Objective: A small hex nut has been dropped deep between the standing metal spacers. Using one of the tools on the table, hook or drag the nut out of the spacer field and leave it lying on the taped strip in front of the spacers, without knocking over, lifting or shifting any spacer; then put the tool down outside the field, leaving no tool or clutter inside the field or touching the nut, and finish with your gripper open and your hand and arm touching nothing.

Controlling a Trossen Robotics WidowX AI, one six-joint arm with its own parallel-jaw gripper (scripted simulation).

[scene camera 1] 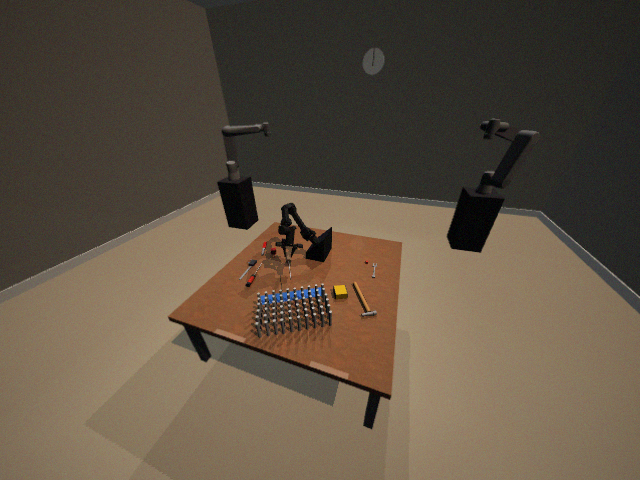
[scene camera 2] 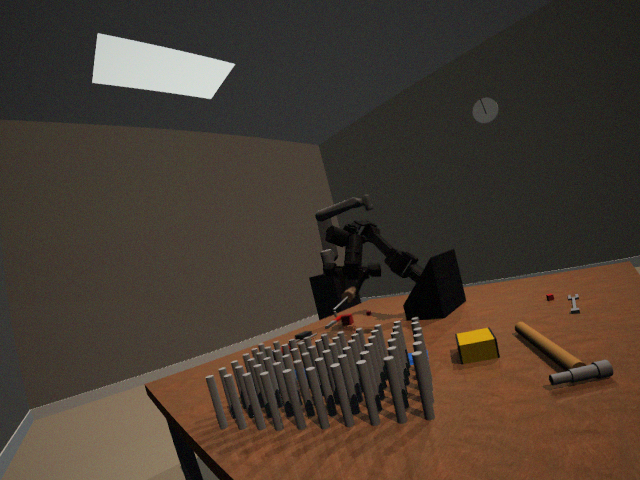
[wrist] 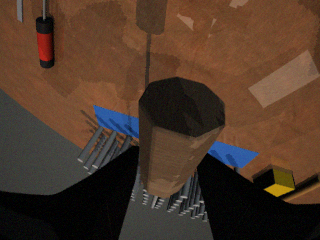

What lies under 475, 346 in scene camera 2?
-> A yellow block.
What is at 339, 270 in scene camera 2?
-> My gripper.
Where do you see a blue taped strip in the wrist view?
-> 117, 122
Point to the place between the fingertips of my gripper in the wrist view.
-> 168, 154
